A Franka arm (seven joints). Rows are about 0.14 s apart.
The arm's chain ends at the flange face. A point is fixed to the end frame.
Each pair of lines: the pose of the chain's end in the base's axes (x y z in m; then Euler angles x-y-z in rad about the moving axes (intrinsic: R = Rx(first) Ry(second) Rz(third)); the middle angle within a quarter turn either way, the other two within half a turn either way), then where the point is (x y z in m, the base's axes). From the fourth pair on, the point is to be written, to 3 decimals.
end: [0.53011, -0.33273, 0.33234, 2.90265, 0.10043, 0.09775]
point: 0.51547 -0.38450 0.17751
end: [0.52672, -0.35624, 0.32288, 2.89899, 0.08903, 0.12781]
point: 0.50983 -0.40763 0.16815
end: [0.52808, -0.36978, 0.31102, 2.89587, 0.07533, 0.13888]
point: 0.50883 -0.42126 0.15660
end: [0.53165, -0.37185, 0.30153, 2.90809, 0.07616, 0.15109]
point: 0.512 -0.421 0.146
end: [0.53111, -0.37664, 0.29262, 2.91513, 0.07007, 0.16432]
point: 0.511 -0.424 0.137
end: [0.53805, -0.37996, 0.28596, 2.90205, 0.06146, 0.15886]
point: 0.516 -0.430 0.131
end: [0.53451, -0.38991, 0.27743, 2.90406, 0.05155, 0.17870]
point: 0.511 -0.439 0.123
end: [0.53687, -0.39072, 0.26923, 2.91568, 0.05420, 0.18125]
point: 0.514 -0.438 0.114
